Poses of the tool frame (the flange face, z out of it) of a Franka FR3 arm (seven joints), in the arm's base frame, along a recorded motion.
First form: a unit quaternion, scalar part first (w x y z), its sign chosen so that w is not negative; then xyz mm.
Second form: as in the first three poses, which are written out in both.
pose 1, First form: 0.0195 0.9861 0.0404 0.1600 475 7 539
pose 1, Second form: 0.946 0.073 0.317 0.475; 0.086 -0.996 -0.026 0.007; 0.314 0.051 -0.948 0.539; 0 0 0 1
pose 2, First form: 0.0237 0.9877 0.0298 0.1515 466 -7 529
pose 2, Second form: 0.952 0.052 0.301 0.466; 0.066 -0.997 -0.038 -0.007; 0.298 0.056 -0.953 0.529; 0 0 0 1
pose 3, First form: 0.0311 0.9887 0.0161 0.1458 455 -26 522
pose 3, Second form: 0.957 0.023 0.289 0.455; 0.041 -0.998 -0.057 -0.026; 0.287 0.066 -0.956 0.522; 0 0 0 1
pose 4, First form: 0.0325 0.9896 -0.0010 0.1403 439 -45 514
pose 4, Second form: 0.961 -0.011 0.278 0.439; 0.007 -0.998 -0.065 -0.045; 0.278 0.064 -0.959 0.514; 0 0 0 1
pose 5, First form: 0.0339 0.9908 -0.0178 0.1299 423 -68 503
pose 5, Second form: 0.966 -0.044 0.256 0.423; -0.026 -0.997 -0.072 -0.068; 0.259 0.063 -0.964 0.503; 0 0 0 1
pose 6, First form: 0.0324 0.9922 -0.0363 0.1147 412 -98 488
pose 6, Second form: 0.971 -0.079 0.225 0.412; -0.065 -0.995 -0.073 -0.098; 0.230 0.056 -0.972 0.488; 0 0 0 1
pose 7, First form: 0.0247 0.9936 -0.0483 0.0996 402 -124 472
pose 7, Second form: 0.975 -0.101 0.196 0.402; -0.091 -0.994 -0.059 -0.124; 0.200 0.039 -0.979 0.472; 0 0 0 1
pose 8, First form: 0.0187 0.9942 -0.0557 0.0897 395 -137 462
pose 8, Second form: 0.978 -0.114 0.176 0.395; -0.107 -0.993 -0.047 -0.137; 0.180 0.027 -0.983 0.462; 0 0 0 1
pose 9, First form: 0.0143 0.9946 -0.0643 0.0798 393 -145 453
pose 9, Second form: 0.979 -0.130 0.157 0.393; -0.126 -0.991 -0.039 -0.145; 0.161 0.018 -0.987 0.453; 0 0 0 1
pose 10, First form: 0.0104 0.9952 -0.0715 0.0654 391 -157 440
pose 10, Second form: 0.981 -0.144 0.129 0.391; -0.141 -0.990 -0.030 -0.157; 0.132 0.011 -0.991 0.440; 0 0 0 1
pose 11, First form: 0.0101 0.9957 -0.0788 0.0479 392 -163 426
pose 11, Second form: 0.983 -0.158 0.094 0.392; -0.156 -0.987 -0.028 -0.163; 0.097 0.013 -0.995 0.426; 0 0 0 1
